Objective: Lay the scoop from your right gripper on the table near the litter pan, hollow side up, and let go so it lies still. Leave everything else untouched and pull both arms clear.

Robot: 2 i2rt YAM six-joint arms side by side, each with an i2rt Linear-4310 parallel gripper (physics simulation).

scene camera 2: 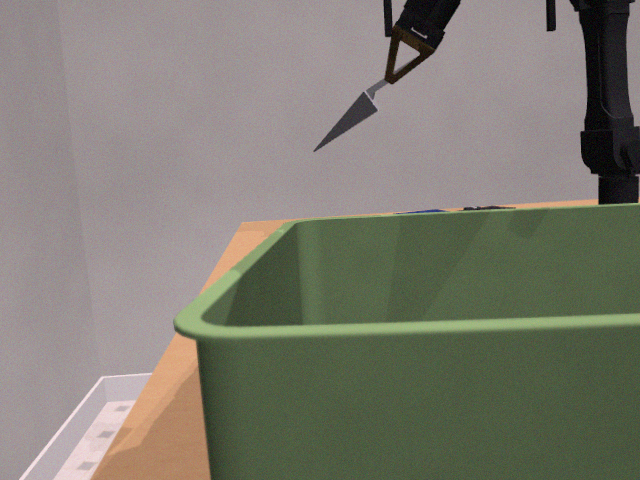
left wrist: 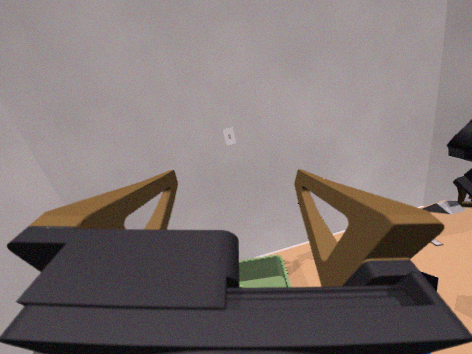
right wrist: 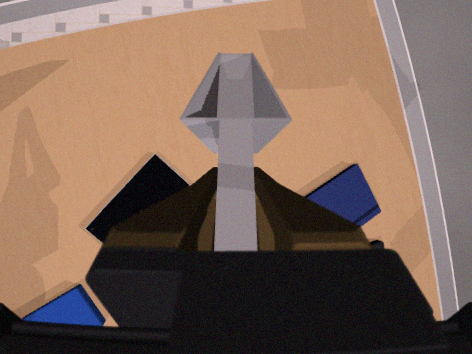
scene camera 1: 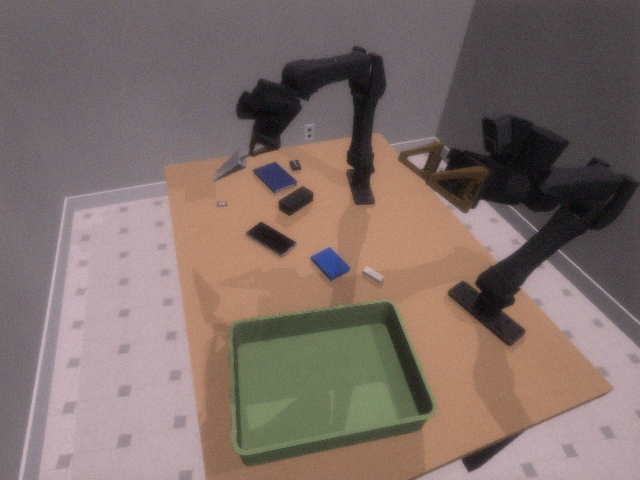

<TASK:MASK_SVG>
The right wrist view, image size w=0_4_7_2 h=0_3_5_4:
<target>right gripper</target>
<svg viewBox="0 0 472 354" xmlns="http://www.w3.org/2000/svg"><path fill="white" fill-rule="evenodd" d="M0 302L0 354L472 354L472 302L467 303L449 319L436 321L433 316L434 311L395 250L387 248L373 249L359 225L279 184L259 167L254 167L257 251L214 251L218 167L211 168L190 186L112 226L85 276L85 281L119 327L24 321Z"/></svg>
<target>grey scoop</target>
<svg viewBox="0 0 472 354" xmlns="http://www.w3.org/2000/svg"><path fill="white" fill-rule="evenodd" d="M218 52L182 113L180 121L213 153L218 153L214 251L257 251L254 154L258 154L292 121L292 118L253 53Z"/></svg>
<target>black phone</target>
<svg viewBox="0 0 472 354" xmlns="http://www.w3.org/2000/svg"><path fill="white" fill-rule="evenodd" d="M190 184L155 153L85 229L103 244L112 226L190 186Z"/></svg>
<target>dark blue book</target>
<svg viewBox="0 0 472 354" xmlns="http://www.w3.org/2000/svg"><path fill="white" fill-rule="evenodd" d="M304 196L360 227L381 212L358 164L352 164Z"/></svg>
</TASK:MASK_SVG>
